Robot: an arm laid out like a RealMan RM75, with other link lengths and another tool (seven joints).
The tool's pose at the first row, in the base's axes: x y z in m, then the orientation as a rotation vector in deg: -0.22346 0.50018 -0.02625 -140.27 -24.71 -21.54
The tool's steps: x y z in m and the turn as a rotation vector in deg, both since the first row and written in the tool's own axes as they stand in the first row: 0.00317 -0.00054 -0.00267 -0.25 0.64 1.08; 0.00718 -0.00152 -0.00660 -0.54 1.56 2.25; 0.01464 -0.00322 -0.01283 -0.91 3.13 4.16; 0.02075 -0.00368 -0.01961 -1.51 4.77 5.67; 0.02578 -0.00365 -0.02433 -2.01 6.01 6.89; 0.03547 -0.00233 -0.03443 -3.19 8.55 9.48; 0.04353 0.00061 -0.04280 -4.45 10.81 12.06; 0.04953 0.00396 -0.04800 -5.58 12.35 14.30; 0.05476 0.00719 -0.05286 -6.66 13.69 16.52; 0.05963 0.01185 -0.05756 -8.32 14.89 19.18; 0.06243 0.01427 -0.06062 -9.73 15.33 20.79
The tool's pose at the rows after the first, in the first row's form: -0.22123 0.49962 -0.02276 -140.46 -23.08 -21.93; -0.21862 0.49879 -0.01776 -140.60 -21.21 -22.64; -0.21354 0.49782 -0.00936 -140.67 -18.13 -23.82; -0.20928 0.49529 -0.00168 -140.84 -15.49 -25.33; -0.20548 0.49343 0.00377 -140.99 -13.38 -26.44; -0.19783 0.48827 0.01437 -141.35 -8.91 -28.72; -0.19074 0.48260 0.02220 -141.77 -4.53 -30.68; -0.18484 0.47814 0.02662 -142.23 -0.88 -31.89; -0.17963 0.47381 0.03057 -142.66 2.67 -32.83; -0.17416 0.46843 0.03351 -143.58 6.86 -33.60; -0.17118 0.46531 0.03561 -144.59 9.40 -33.85
